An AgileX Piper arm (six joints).
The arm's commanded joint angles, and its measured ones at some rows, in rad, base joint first. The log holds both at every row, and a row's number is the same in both.
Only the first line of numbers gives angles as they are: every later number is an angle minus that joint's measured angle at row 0.
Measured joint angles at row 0:
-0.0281 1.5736 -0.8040 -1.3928 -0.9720 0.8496
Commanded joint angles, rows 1 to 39:
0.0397 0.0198 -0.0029 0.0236 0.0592 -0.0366
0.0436 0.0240 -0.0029 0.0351 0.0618 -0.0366
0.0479 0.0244 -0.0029 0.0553 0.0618 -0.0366
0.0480 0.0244 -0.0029 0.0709 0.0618 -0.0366
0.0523 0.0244 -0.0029 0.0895 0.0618 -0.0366
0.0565 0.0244 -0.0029 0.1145 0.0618 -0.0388
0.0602 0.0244 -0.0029 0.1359 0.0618 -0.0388
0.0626 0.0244 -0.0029 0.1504 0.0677 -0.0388
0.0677 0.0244 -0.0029 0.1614 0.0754 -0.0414
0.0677 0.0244 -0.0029 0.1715 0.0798 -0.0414
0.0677 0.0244 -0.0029 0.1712 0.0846 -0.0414
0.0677 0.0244 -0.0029 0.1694 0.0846 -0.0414
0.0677 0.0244 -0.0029 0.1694 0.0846 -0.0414
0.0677 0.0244 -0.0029 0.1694 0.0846 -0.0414
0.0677 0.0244 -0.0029 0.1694 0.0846 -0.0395
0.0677 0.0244 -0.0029 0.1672 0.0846 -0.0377
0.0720 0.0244 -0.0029 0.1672 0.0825 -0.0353
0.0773 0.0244 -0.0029 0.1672 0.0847 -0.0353
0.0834 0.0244 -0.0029 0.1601 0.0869 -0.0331
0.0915 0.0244 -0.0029 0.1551 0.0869 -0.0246
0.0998 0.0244 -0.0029 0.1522 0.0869 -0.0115
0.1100 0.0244 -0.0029 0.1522 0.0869 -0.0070
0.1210 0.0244 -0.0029 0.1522 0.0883 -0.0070
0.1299 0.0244 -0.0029 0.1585 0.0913 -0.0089
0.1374 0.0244 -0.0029 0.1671 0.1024 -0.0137
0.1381 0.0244 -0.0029 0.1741 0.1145 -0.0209
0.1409 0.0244 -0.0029 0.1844 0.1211 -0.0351
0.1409 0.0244 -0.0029 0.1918 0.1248 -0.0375
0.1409 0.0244 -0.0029 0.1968 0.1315 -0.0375
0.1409 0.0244 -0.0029 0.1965 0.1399 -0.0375
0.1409 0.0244 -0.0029 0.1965 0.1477 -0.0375
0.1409 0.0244 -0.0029 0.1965 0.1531 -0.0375
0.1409 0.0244 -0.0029 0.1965 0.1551 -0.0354
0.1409 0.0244 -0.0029 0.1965 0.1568 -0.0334
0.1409 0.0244 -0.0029 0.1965 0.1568 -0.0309
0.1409 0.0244 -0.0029 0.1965 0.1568 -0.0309
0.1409 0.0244 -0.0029 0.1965 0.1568 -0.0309
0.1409 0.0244 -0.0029 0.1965 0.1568 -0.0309
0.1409 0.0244 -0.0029 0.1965 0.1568 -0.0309
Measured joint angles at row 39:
0.1327 0.0254 0.0000 0.2221 0.2040 -0.0230
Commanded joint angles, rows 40 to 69:
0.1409 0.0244 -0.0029 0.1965 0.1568 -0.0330
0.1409 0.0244 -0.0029 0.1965 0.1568 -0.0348
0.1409 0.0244 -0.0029 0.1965 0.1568 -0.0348
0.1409 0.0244 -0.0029 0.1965 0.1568 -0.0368
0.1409 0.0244 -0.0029 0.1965 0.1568 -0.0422
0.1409 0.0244 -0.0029 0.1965 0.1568 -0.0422
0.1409 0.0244 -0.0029 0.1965 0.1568 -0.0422
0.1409 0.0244 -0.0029 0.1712 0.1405 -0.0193
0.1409 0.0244 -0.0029 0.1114 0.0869 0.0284
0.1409 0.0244 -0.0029 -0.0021 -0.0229 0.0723
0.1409 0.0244 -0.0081 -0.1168 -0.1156 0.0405
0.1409 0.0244 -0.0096 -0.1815 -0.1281 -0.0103
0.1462 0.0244 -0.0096 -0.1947 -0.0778 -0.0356
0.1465 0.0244 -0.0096 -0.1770 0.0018 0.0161
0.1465 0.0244 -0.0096 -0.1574 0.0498 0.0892
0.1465 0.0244 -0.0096 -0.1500 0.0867 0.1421
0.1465 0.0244 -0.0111 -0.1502 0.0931 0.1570
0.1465 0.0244 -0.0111 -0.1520 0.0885 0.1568
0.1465 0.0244 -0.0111 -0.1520 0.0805 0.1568
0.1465 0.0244 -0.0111 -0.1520 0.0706 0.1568
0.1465 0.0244 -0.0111 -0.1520 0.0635 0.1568
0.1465 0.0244 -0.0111 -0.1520 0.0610 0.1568
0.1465 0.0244 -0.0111 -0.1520 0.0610 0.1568
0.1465 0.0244 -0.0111 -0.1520 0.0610 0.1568
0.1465 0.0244 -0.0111 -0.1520 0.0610 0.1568
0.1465 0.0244 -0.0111 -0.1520 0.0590 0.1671
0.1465 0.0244 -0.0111 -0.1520 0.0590 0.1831
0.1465 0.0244 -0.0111 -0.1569 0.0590 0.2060
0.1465 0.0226 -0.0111 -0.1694 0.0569 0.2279
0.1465 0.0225 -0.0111 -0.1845 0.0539 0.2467
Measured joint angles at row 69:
0.1311 0.0116 -0.0131 -0.1356 0.0427 0.1612
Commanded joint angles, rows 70 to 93:
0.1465 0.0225 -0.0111 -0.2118 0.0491 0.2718
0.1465 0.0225 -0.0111 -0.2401 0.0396 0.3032
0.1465 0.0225 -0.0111 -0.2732 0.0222 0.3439
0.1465 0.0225 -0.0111 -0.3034 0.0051 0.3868
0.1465 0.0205 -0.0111 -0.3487 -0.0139 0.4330
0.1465 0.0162 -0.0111 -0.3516 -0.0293 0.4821
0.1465 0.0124 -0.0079 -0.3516 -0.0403 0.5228
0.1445 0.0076 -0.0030 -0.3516 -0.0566 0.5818
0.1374 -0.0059 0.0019 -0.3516 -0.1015 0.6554
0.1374 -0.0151 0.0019 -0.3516 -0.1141 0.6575
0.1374 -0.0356 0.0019 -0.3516 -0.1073 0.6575
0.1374 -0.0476 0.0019 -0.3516 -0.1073 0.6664
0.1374 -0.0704 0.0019 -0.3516 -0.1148 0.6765
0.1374 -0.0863 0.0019 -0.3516 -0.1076 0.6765
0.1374 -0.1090 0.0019 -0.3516 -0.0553 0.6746
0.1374 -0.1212 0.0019 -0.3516 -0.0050 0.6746
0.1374 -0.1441 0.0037 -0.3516 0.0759 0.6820
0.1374 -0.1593 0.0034 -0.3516 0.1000 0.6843
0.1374 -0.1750 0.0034 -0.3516 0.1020 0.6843
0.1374 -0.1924 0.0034 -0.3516 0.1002 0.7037
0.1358 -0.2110 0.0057 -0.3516 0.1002 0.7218
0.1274 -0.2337 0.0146 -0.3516 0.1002 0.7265
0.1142 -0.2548 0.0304 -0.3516 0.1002 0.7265
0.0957 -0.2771 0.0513 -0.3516 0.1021 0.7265
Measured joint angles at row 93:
0.1366 -0.2140 0.0064 -0.3577 0.1016 0.7143
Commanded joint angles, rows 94 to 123:
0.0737 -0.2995 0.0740 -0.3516 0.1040 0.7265
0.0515 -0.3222 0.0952 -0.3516 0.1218 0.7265
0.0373 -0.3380 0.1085 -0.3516 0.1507 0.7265
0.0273 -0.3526 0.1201 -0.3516 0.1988 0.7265
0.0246 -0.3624 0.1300 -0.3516 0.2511 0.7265
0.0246 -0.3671 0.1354 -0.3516 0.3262 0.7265
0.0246 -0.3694 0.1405 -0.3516 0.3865 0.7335
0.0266 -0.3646 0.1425 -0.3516 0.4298 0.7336
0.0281 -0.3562 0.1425 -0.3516 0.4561 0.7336
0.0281 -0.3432 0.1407 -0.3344 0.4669 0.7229
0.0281 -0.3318 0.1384 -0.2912 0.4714 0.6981
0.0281 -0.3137 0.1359 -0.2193 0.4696 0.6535
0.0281 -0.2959 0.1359 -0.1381 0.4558 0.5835
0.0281 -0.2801 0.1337 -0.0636 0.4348 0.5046
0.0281 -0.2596 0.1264 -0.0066 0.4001 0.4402
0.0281 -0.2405 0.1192 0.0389 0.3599 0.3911
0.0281 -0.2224 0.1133 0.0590 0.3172 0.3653
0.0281 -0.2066 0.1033 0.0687 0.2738 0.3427
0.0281 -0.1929 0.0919 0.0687 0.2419 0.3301
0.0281 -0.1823 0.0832 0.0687 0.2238 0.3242
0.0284 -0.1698 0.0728 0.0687 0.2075 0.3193
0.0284 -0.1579 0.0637 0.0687 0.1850 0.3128
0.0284 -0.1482 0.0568 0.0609 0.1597 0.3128
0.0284 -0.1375 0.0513 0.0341 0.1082 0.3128
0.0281 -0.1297 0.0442 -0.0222 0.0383 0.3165
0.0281 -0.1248 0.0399 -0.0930 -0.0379 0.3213
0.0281 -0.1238 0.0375 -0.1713 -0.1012 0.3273
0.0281 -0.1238 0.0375 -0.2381 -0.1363 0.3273
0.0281 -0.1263 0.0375 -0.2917 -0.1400 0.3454
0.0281 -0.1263 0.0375 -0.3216 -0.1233 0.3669
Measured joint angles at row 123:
0.0299 -0.1250 0.0415 -0.1101 -0.0180 0.3324
